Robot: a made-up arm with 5 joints. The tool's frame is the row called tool.
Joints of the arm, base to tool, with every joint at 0 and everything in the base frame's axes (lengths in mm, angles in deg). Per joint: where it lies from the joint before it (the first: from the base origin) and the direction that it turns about. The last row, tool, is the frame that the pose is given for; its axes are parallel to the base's.
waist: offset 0 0 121.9 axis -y
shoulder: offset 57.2 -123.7 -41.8 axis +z
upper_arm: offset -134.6 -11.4 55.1 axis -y
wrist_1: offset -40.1 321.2 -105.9 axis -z
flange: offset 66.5 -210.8 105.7 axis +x
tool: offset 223.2 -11 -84.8
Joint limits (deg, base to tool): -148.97..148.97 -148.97..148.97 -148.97..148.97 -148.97..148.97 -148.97..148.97
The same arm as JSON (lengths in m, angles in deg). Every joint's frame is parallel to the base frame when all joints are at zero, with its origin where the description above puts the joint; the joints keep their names.
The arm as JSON. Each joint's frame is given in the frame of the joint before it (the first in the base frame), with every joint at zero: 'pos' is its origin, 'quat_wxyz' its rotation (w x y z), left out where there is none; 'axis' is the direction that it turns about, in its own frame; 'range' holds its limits. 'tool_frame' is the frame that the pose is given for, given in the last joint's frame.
{
  "length_unit": "m",
  "angle_unit": "deg",
  "joints": [
    {
      "joint": "waist",
      "pos": [
        0.0,
        0.0,
        0.1219
      ],
      "axis": "-y",
      "range": [
        -148.97,
        148.97
      ]
    },
    {
      "joint": "shoulder",
      "pos": [
        0.0572,
        -0.1237,
        -0.0418
      ],
      "axis": "+z",
      "range": [
        -148.97,
        148.97
      ]
    },
    {
      "joint": "upper_arm",
      "pos": [
        -0.1346,
        -0.0114,
        0.0551
      ],
      "axis": "-y",
      "range": [
        -148.97,
        148.97
      ]
    },
    {
      "joint": "wrist_1",
      "pos": [
        -0.0401,
        0.3212,
        -0.1059
      ],
      "axis": "-z",
      "range": [
        -148.97,
        148.97
      ]
    },
    {
      "joint": "flange",
      "pos": [
        0.0665,
        -0.2108,
        0.1057
      ],
      "axis": "+x",
      "range": [
        -148.97,
        148.97
      ]
    }
  ],
  "tool_frame": {
    "pos": [
      0.2232,
      -0.011,
      -0.0848
    ]
  }
}

